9 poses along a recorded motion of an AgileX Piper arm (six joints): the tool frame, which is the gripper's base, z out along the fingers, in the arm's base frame.
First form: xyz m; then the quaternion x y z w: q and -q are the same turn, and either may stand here.
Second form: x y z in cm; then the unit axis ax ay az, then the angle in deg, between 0 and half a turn. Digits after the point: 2 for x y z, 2 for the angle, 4 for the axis.
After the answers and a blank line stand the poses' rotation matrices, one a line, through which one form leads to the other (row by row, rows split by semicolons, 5 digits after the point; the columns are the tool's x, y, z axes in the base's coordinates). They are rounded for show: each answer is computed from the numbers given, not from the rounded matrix.
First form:
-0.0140, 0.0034, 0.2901, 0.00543, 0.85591, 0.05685, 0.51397
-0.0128, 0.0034, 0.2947, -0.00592, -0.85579, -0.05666, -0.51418
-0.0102, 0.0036, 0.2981, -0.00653, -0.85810, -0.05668, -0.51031
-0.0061, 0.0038, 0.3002, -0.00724, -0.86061, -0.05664, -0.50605
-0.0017, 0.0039, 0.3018, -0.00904, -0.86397, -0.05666, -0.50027
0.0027, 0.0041, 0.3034, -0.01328, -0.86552, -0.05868, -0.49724
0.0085, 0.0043, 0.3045, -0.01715, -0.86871, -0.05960, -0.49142
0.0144, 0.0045, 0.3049, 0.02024, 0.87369, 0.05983, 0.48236
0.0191, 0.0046, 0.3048, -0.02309, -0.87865, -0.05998, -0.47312
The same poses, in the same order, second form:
-1.40, 0.34, 29.01, 0.0063, 0.9978, 0.0663, 118.14
-1.28, 0.34, 29.47, 0.0069, 0.9978, 0.0661, 118.11
-1.02, 0.36, 29.81, 0.0076, 0.9978, 0.0659, 118.63
-0.61, 0.38, 30.02, 0.0084, 0.9978, 0.0657, 119.20
-0.17, 0.39, 30.18, 0.0104, 0.9978, 0.0654, 119.96
0.27, 0.41, 30.34, 0.0153, 0.9976, 0.0676, 120.36
0.85, 0.43, 30.45, 0.0197, 0.9975, 0.0684, 121.13
1.44, 0.45, 30.49, 0.0231, 0.9974, 0.0683, 122.32
1.91, 0.46, 30.48, 0.0262, 0.9973, 0.0681, 123.53

-0.47162 -0.04914 0.88043; 0.06773 0.99348 0.09173; -0.87920 0.10290 -0.46521
-0.47117 -0.04813 0.88073; 0.06840 0.99351 0.09089; -0.87939 0.10307 -0.46482
-0.47909 -0.04664 0.87653; 0.06906 0.99349 0.09061; -0.87505 0.10394 -0.47275
-0.48772 -0.04486 0.87185; 0.06979 0.99348 0.09016; -0.87021 0.10482 -0.48141
-0.49930 -0.04107 0.86546; 0.07231 0.99342 0.08886; -0.86341 0.10695 -0.49304
-0.50515 -0.03537 0.86231; 0.08134 0.99276 0.08837; -0.85919 0.11479 -0.49861
-0.51642 -0.02878 0.85585; 0.08837 0.99231 0.08669; -0.85176 0.12041 -0.50991
-0.53384 -0.02235 0.84529; 0.09309 0.99202 0.08502; -0.84045 0.12407 -0.52750
-0.55125 -0.01618 0.83418; 0.09733 0.99174 0.08355; -0.82864 0.12725 -0.54512

